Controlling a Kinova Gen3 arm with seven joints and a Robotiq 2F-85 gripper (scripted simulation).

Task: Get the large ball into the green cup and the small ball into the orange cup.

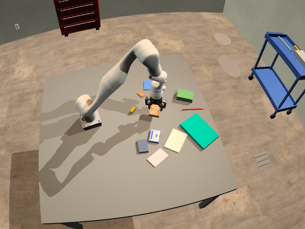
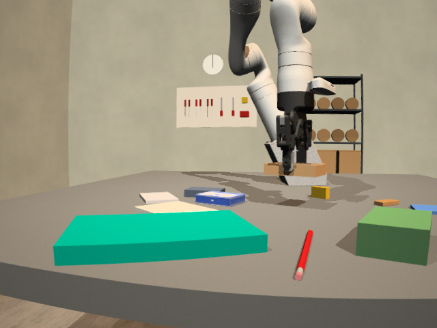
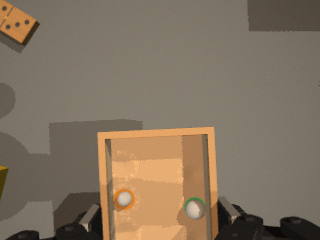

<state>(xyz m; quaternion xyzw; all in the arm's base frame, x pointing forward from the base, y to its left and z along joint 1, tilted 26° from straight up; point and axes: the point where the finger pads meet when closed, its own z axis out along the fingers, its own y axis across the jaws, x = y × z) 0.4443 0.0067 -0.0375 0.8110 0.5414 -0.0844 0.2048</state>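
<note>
My gripper is now 20 mm above the covered wooden puzzle. Round my hand: yellow block 140 mm behind, 70 mm to the left, 80 mm below; then grey box 130 mm behind, 220 mm to the right, 80 mm below; then cream sheet 90 mm ahead, 220 mm to the right, 90 mm below.
</note>
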